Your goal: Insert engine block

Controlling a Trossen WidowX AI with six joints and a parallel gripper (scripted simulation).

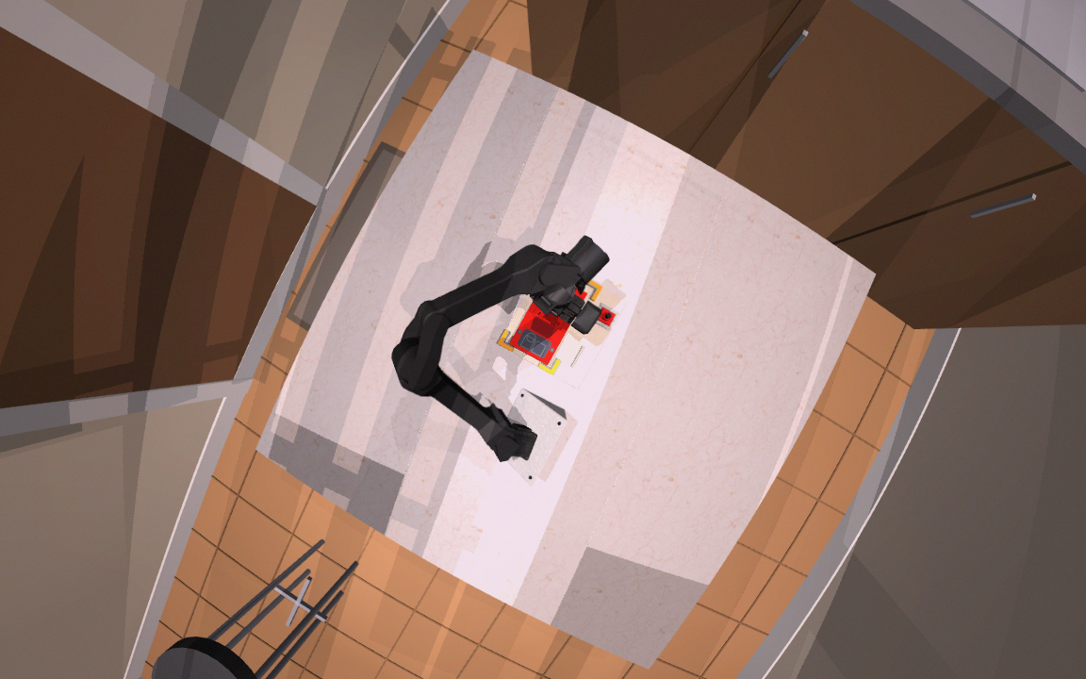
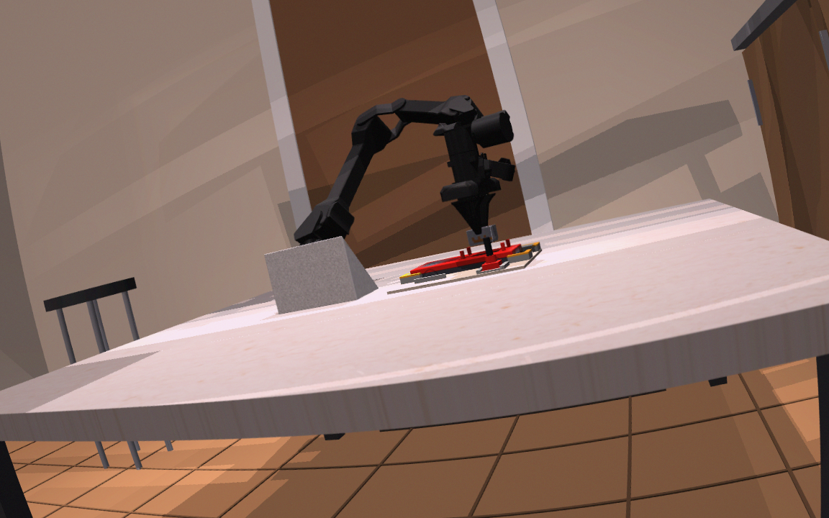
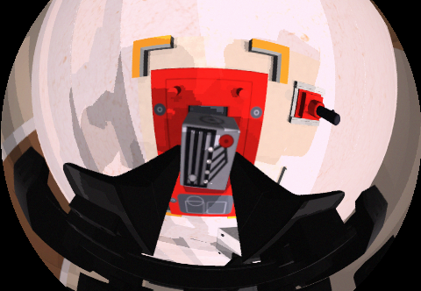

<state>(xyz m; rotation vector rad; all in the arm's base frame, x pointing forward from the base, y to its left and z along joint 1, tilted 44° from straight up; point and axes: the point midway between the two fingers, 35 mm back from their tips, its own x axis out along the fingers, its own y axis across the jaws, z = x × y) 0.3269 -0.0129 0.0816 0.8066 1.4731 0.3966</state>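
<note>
Now: the engine block 1 cm below my gripper tip.
</note>
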